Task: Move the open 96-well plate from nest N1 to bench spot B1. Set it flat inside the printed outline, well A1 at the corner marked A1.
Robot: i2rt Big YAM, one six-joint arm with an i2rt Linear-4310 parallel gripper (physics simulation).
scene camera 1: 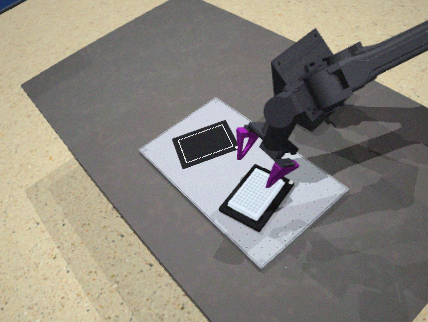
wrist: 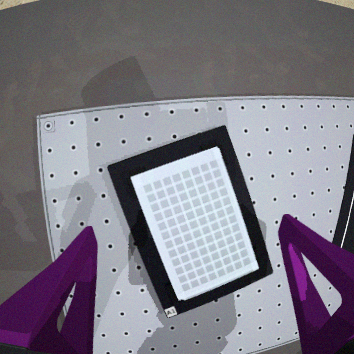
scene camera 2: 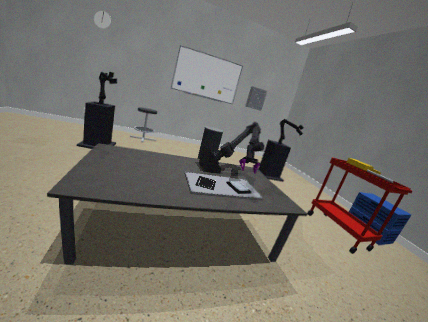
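Note:
The white 96-well plate sits in the black nest. In the wrist view the nest's A1 label is at its lower corner. The bench spot is a black rectangle with a white printed outline; in the wrist view part of it shows at the right edge. A small pale mark is at its corner nearest the gripper in scene camera 1. My gripper is open and empty, above the board, its purple fingers wide apart on either side of the plate in the wrist view.
Nest and spot lie on a light perforated board on the dark table. In scene camera 2, a red cart stands right of the table, with blue crates behind it. Two other arms stand on pedestals behind.

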